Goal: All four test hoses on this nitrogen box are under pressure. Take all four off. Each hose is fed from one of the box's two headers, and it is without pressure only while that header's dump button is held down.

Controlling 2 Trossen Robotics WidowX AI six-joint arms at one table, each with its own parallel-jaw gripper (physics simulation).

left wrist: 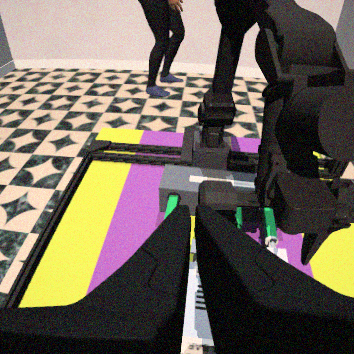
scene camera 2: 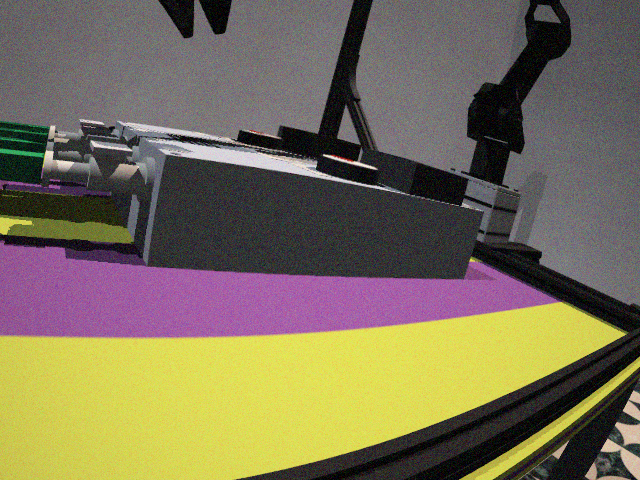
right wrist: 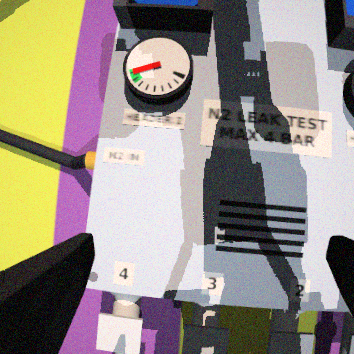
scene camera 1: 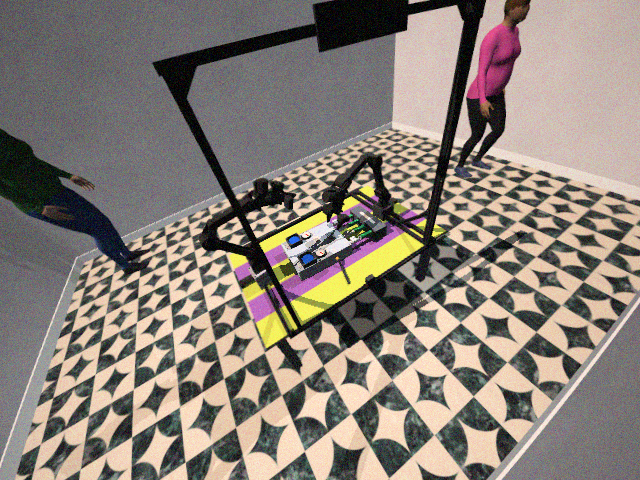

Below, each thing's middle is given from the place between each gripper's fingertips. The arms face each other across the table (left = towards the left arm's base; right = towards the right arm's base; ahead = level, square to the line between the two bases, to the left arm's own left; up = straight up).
Now: right hand 28 cm to the left of the dark manifold [left wrist: 183, 181], 15 cm above it and 4 cm short of it.
The dark manifold is 40 cm to the right of my left hand, 38 cm below it and 7 cm behind it.
